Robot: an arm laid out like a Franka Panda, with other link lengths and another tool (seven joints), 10 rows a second.
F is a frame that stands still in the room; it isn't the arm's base.
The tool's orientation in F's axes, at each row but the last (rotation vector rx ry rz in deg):
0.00 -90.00 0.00
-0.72 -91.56 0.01
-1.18 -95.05 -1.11
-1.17 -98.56 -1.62
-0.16 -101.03 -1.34
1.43 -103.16 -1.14
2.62 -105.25 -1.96
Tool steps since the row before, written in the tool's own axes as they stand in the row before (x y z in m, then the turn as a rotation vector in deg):
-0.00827 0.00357 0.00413 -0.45 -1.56 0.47
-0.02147 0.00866 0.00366 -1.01 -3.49 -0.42
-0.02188 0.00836 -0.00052 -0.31 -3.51 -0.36
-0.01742 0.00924 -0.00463 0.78 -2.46 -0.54
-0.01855 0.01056 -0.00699 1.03 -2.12 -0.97
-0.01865 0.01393 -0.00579 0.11 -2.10 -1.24
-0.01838 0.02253 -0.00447 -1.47 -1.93 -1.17
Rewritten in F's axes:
-0.00413 0.00357 -0.00827 -0.47 -1.56 -0.45
-0.00301 0.00851 -0.02163 0.42 -3.50 -0.97
0.00266 0.00830 -0.02175 0.30 -3.52 -0.28
0.00745 0.00914 -0.01647 0.34 -2.48 0.83
0.01057 0.01064 -0.01672 0.72 -2.15 1.17
0.00980 0.01444 -0.01646 1.20 -2.10 0.33
0.00884 0.02341 -0.01546 1.54 -1.85 -1.20

